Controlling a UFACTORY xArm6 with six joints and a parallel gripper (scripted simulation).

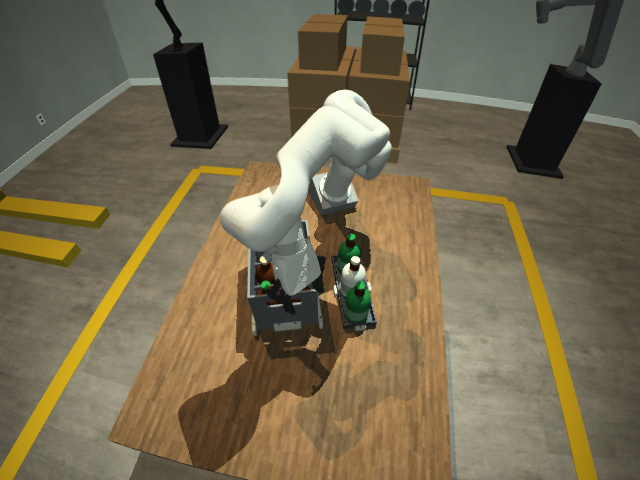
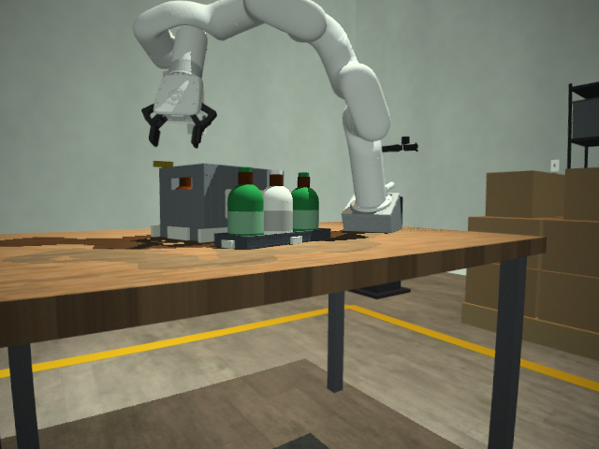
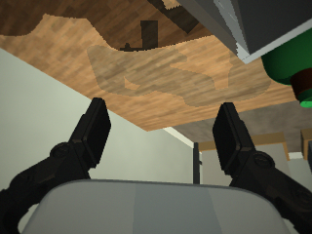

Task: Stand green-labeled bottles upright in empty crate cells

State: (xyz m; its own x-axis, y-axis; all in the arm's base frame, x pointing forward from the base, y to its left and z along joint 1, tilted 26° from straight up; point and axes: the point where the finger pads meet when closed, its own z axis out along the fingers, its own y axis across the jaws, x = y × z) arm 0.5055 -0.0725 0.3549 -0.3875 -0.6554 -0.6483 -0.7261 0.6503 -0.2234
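The white-labeled bottle lies 19 cm behind my hand, 11 cm to the left of it and 14 cm below it. Round my hand: tray 20 cm behind, 11 cm to the left, 21 cm below; grey crate 16 cm behind, 11 cm to the right, 14 cm below.
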